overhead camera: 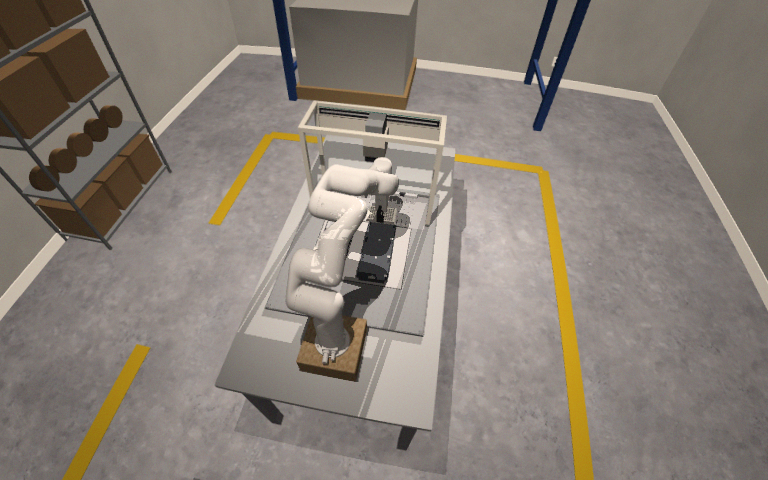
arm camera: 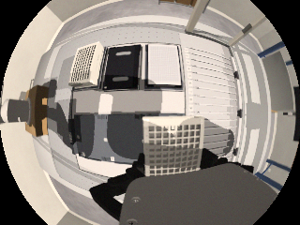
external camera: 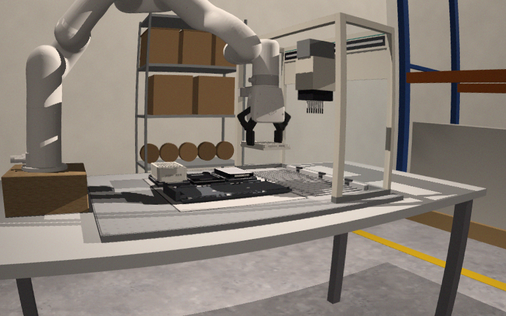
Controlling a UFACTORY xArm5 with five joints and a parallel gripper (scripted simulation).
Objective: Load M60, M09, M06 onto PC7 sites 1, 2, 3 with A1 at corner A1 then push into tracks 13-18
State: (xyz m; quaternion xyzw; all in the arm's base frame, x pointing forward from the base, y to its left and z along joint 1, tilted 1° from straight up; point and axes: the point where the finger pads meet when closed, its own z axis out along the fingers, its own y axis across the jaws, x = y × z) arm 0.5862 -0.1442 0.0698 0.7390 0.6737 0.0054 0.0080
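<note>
The carrier PC7 lies 110 mm behind my hand, 10 mm to the left of it and 120 mm below it. Round my hand: instrument frame post: 70 mm ahead, 220 mm to the right, 110 mm above; then plate nest S2: 90 mm behind, 210 mm to the left, 130 mm below; then 96-well plate M06: 10 mm below.
</note>
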